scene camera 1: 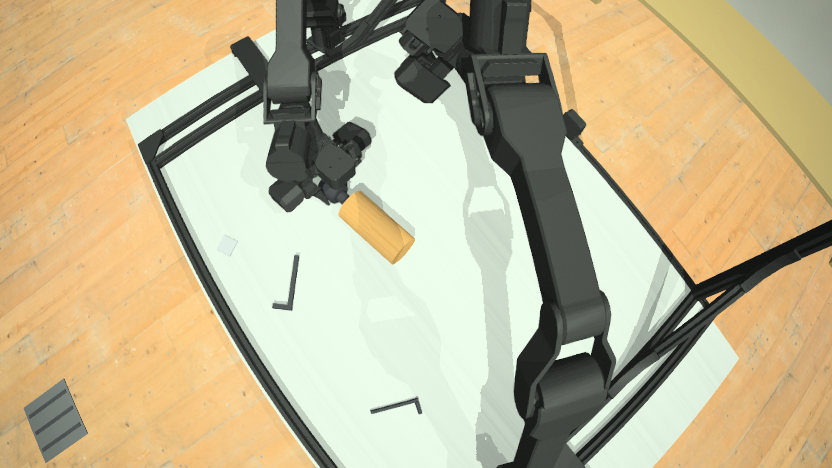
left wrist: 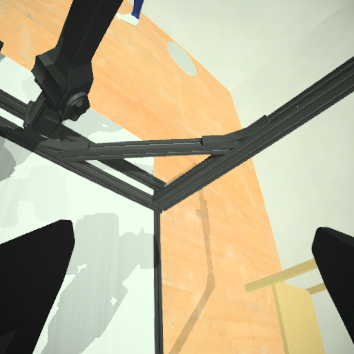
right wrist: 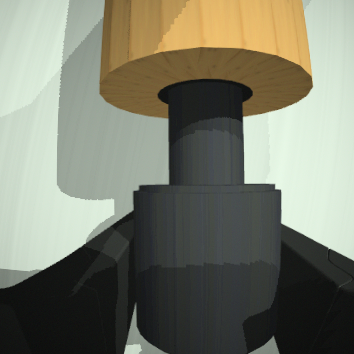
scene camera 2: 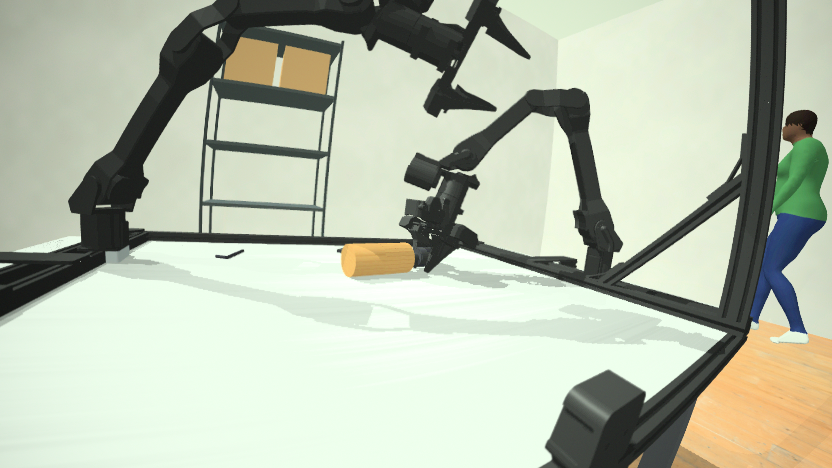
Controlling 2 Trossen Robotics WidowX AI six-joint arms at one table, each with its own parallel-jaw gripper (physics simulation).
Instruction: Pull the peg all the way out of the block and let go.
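Where they show: left gripper, fingertip midpoint: [left wrist: 197,237] [scene camera 2: 512,85]; right gripper, fingertip midpoint: [scene camera 1: 336,197] [right wrist: 196,222] [scene camera 2: 419,269]; left arm's base at its link origin: [scene camera 2: 104,247]; right arm's base at its link origin: [scene camera 1: 325,39] [left wrist: 42,120] [scene camera 2: 596,275].
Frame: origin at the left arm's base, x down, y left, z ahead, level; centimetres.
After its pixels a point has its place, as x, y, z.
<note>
The block [scene camera 1: 377,227] {-3.6, -13.6, 45.7} [scene camera 2: 379,259] {-1.5, -16.9, 45.5} [right wrist: 205,30] {-3.7, -13.8, 52.4} is a wooden-coloured cylinder lying on its side, on or just above the table. The dark peg [scene camera 2: 421,257] {-1.2, -14.9, 55.4} [right wrist: 207,225] {-2.8, -13.3, 55.9} has a thick head and a thinner shaft; the shaft's far part sits inside the hole in the block's end face, and a stretch of it shows between block and head. My right gripper [scene camera 1: 334,194] {1.8, -13.0, 56.5} [right wrist: 196,222] {1.8, -13.0, 56.5} is shut on the peg's head. My left gripper [scene camera 2: 512,83] {-29.9, -33.2, 55.5} [left wrist: 197,237] {-29.9, -33.2, 55.5} is open and empty, high above the table and away from the block; its wrist view does not show the block or peg.
A dark frame rail [scene camera 1: 197,270] {0.0, 14.9, 61.5} edges the white table. Two dark L-shaped pieces [scene camera 1: 293,282] {1.1, 2.2, 48.9} [scene camera 1: 395,405] {1.3, 2.7, 22.9} and a small pale square [scene camera 1: 227,245] {1.6, 7.8, 62.3} lie on it. Diagonal frame bars stand at the corners. A shelf rack [scene camera 2: 256,91] and a person [scene camera 2: 801,174] are beyond the table.
</note>
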